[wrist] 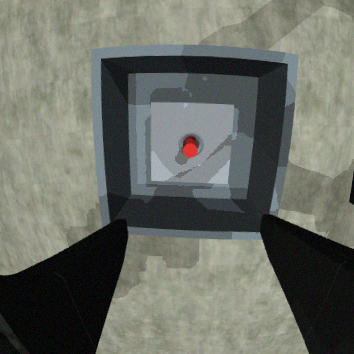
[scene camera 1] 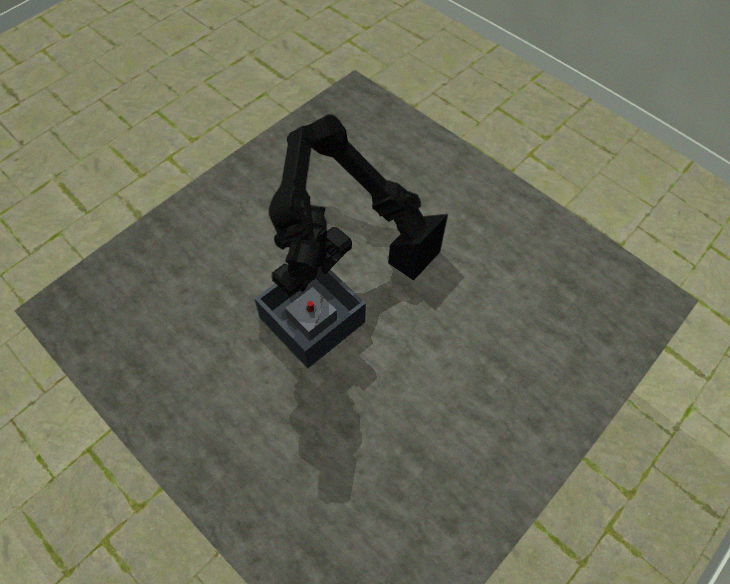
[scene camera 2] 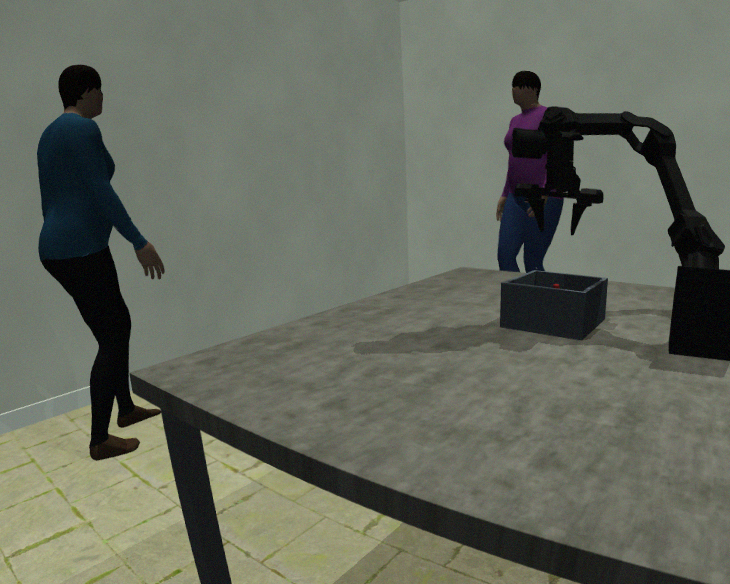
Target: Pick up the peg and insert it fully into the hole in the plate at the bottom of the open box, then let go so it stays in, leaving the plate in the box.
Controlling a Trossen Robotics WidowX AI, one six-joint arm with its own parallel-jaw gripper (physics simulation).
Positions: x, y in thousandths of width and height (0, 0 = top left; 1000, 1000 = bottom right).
Scene:
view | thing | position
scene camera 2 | my gripper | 762, 400
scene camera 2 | dark blue-grey box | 725, 518

